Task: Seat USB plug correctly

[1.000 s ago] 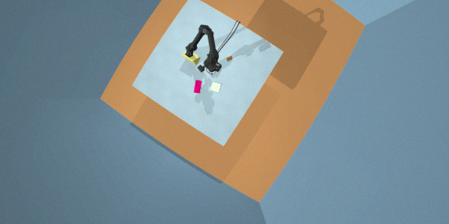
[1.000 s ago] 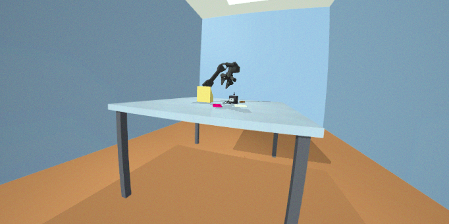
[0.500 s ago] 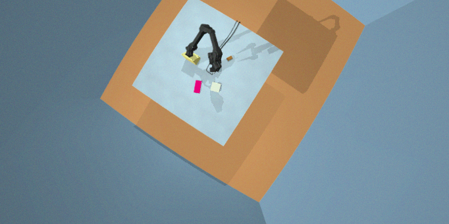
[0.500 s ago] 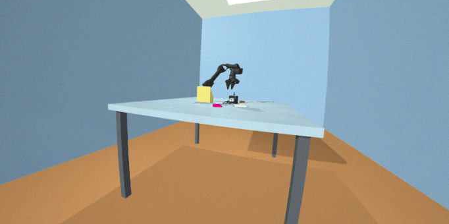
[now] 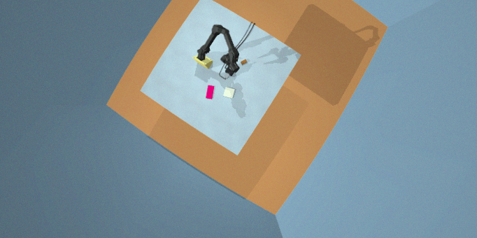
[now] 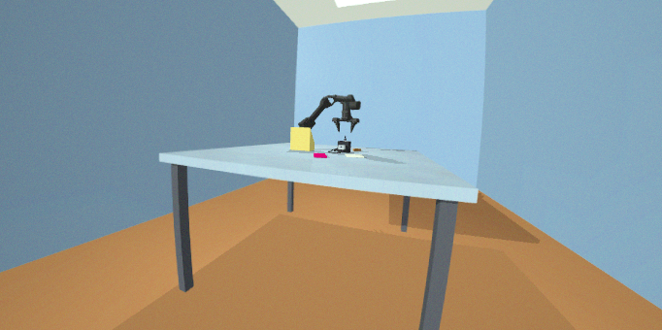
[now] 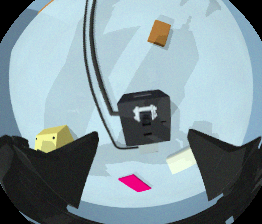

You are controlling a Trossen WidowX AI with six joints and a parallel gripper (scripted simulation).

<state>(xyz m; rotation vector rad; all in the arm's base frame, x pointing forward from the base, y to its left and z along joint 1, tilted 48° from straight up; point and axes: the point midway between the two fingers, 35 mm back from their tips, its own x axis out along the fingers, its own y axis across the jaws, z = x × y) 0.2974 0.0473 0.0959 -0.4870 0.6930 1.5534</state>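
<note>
My gripper tip is 40 mm above the USB plug. Also, from my gripper tip: USB socket: 70 mm below; then cream pad: 120 mm ahead, 210 mm to the right, 130 mm below; then small block: 60 mm ahead, 150 mm to the left, 130 mm below.
</note>
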